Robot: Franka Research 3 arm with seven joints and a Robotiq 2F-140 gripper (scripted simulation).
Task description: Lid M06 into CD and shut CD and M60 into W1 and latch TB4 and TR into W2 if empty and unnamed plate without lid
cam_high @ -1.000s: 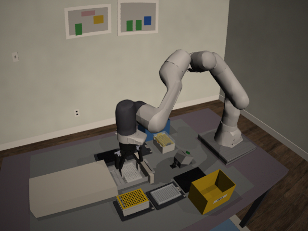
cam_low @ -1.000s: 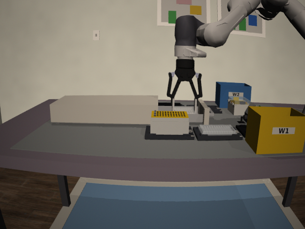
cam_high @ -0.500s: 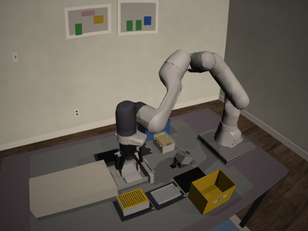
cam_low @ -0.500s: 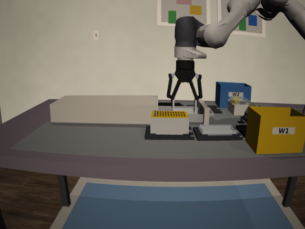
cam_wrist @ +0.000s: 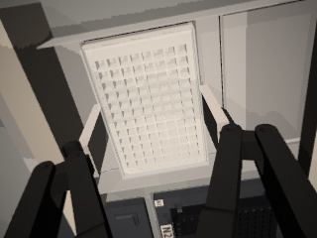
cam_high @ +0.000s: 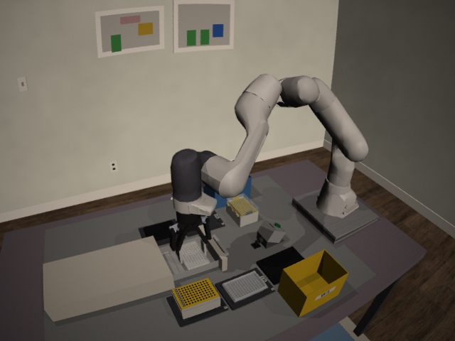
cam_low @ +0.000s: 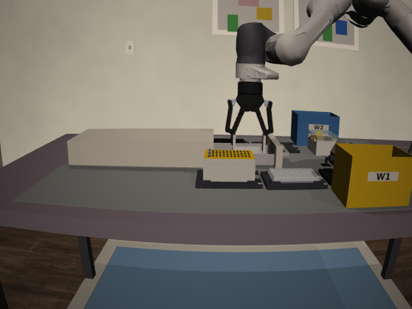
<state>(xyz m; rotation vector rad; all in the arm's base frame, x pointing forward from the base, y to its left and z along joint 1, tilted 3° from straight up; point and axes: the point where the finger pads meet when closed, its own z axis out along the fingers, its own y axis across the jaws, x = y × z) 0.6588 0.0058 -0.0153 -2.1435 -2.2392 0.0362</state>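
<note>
My hand is 20 mm above the white plate. The rest, counted from my hand: drawer 40 mm ahead, 20 mm below; cooler CD 170 mm ahead, 10 mm to the left, 10 mm below; tip rack TR 50 mm ahead, 190 mm to the left, 10 mm above.
</note>
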